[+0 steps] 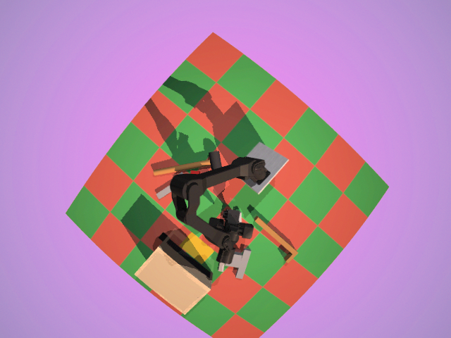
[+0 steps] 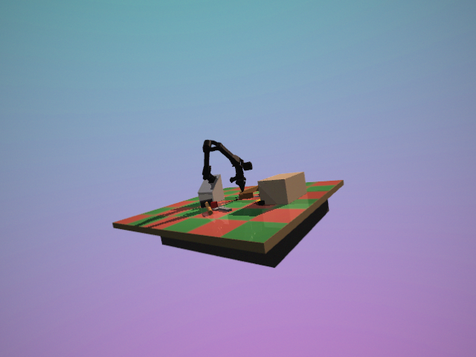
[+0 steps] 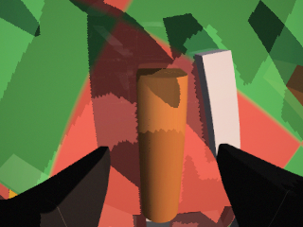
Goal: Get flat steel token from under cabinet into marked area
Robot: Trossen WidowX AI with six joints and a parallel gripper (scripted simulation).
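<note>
My gripper tip is 30 mm past the pale bar, 30 mm to the right of it and 50 mm above it. Round my gripper tip: grey block: 130 mm ahead, 150 mm to the left, 40 mm below; then grey bar: 120 mm ahead, 210 mm to the left, 50 mm below; then red cube: 40 mm behind, 270 mm to the right, 40 mm below.
</note>
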